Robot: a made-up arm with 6 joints. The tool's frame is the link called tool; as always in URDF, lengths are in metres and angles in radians. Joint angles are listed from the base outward.
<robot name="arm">
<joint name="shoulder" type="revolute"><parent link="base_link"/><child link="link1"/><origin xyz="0 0 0.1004" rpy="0 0 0"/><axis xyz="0 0 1"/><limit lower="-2.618" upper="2.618"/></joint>
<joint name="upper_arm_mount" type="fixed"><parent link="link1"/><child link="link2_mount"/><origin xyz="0 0 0" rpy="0 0 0"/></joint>
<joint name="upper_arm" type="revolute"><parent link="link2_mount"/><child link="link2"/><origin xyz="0 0 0" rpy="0 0 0"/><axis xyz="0.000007 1 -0.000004"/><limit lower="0" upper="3.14"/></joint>
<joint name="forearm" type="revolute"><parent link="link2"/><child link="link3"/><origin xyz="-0.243 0 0.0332" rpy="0 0 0"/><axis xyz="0.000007 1 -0.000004"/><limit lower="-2.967" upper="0"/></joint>
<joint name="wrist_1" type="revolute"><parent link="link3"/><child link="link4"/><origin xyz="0.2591 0 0.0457" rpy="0 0 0"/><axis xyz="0.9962 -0.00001 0.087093"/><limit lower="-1.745" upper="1.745"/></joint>
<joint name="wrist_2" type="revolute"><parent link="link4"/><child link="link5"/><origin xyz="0 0 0" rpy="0 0 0"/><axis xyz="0.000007 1 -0.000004"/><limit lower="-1.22" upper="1.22"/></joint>
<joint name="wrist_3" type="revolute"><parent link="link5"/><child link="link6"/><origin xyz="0.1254 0 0.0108" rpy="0 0 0"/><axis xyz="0.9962 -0.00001 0.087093"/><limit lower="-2.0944" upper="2.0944"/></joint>
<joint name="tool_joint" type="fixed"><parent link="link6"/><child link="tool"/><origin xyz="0 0 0" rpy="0 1.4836 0"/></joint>
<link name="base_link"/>
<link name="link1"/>
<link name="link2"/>
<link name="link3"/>
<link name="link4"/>
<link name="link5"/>
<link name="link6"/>
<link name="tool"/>
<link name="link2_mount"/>
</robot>
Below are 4 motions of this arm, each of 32 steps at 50 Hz.
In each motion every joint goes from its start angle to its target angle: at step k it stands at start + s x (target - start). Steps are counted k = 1, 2, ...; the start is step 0. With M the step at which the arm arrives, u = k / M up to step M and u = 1 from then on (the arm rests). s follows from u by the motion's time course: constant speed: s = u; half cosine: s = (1 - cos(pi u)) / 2; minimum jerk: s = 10 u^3 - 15 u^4 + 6 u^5.
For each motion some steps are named. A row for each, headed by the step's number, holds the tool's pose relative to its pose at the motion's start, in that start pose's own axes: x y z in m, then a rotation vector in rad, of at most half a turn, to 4 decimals.
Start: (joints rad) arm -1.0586 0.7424 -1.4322 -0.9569 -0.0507 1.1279
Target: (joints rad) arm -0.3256 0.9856 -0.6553 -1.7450 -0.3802 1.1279
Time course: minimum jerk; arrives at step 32
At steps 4, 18, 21, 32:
4: 0.0063 0.0007 0.0012 -0.0105 0.0155 -0.0035
18: 0.2274 0.0965 -0.0531 -0.6431 0.5353 -0.1459
21: 0.2696 0.1288 -0.1011 -0.8765 0.6410 -0.1844
32: 0.3115 0.1634 -0.1884 -1.2451 0.7608 -0.2394

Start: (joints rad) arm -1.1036 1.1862 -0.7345 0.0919 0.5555 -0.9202
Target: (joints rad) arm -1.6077 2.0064 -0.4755 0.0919 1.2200 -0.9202
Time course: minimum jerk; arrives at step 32
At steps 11, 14, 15, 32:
11: 0.0641 0.0290 0.0418 -0.2632 0.2857 0.1158
14: 0.1068 0.0561 0.0557 -0.4628 0.4659 0.2112
15: 0.1209 0.0669 0.0577 -0.5383 0.5266 0.2481
32: 0.2001 0.1719 0.0177 -1.3603 0.9597 0.6376

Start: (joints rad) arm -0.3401 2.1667 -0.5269 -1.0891 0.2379 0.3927
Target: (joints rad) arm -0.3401 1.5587 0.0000 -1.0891 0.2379 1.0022
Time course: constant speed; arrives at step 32
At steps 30, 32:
30: 0.0849 0.0551 -0.0516 0.0293 -0.0695 0.5870
32: 0.0908 0.0596 -0.0524 0.0299 -0.0749 0.6261

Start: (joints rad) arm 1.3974 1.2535 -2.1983 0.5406 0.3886 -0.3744
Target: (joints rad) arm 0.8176 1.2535 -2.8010 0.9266 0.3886 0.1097
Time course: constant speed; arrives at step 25
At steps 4, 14, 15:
4: -0.0354 -0.0029 -0.0130 0.0283 -0.1010 0.0529
14: -0.1123 0.0185 -0.0543 0.0160 -0.3427 0.1441
15: -0.1187 0.0228 -0.0587 0.0086 -0.3645 0.1501

